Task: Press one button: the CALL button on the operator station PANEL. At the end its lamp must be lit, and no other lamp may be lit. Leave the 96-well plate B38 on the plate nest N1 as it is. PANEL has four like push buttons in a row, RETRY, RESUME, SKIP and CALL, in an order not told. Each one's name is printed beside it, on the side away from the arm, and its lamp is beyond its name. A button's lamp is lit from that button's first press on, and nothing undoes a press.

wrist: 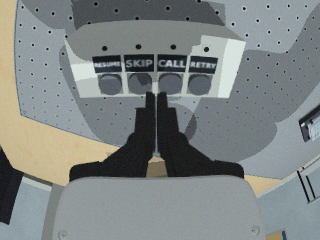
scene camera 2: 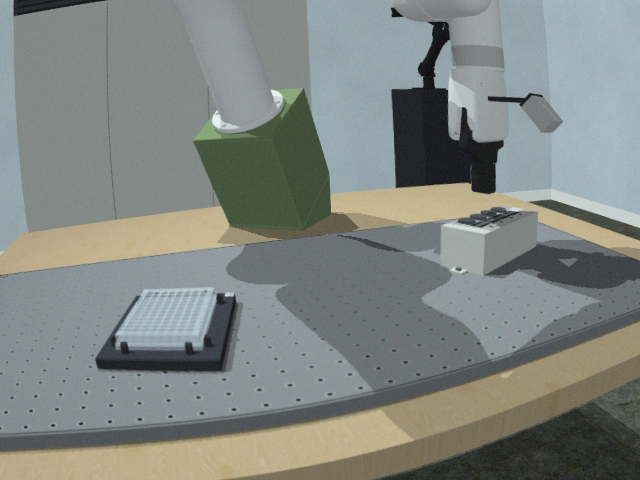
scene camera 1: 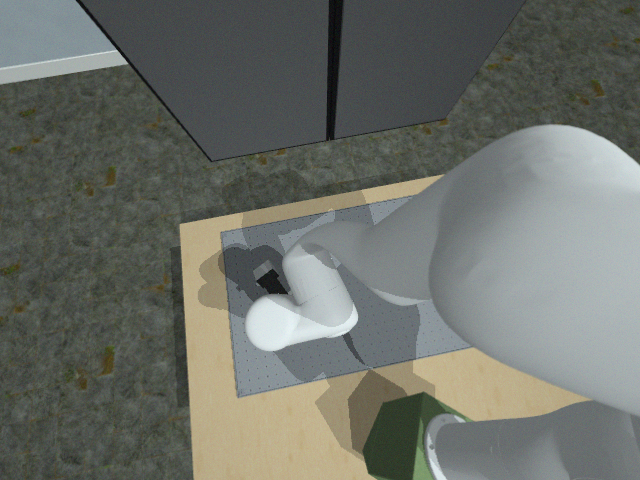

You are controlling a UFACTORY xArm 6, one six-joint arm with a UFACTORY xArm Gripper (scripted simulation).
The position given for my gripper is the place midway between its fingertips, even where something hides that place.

I see my gripper (scene camera 2: 483, 192), a 96-well plate (scene camera 2: 162, 319) and an operator panel (wrist: 134, 46).
My gripper is seen too in the wrist view (wrist: 155, 105).
